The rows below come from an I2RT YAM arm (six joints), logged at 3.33 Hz.
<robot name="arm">
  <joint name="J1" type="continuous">
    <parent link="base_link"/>
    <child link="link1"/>
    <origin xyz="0 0 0.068"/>
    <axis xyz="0 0 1"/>
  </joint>
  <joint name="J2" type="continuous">
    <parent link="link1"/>
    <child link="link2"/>
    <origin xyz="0.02 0.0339 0.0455" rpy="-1.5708 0 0"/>
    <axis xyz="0 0 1"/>
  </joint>
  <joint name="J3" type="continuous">
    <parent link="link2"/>
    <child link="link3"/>
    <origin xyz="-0.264 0 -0.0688" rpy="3.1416 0 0"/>
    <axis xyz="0 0 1"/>
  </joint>
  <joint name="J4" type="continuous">
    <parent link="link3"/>
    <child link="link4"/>
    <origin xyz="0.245 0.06 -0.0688"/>
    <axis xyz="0 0 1"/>
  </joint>
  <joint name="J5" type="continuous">
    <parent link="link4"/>
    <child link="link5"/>
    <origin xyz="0.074 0.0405 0.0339" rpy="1.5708 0 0"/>
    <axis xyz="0 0 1"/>
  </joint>
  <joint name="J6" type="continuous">
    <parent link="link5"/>
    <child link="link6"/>
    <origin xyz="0.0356 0 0.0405" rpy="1.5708 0 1.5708"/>
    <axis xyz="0 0 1"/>
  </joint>
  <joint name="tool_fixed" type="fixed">
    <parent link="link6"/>
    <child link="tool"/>
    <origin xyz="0 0 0" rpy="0 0 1.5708"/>
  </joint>
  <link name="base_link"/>
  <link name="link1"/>
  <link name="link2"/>
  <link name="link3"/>
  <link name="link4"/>
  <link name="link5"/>
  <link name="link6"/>
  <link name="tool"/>
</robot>
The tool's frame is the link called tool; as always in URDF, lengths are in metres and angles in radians. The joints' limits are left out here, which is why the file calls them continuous.
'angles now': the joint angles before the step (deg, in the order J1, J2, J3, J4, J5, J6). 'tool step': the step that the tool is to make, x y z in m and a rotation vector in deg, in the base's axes. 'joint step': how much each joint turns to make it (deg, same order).
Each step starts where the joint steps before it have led.
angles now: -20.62, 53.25, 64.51, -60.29, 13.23, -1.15
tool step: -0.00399, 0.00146, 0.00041, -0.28, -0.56, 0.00
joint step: 0.00, -1.07, -0.42, -0.02, 0.05, -0.05
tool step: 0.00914, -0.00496, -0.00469, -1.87, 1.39, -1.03
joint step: 0.00, 1.86, -0.52, 1.92, 2.36, -0.73
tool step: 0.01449, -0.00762, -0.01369, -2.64, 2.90, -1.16
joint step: 0.00, 2.89, -1.99, 3.52, 3.41, -1.45
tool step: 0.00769, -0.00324, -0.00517, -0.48, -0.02, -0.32
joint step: 0.00, 1.37, -0.74, 2.32, 0.54, -0.04
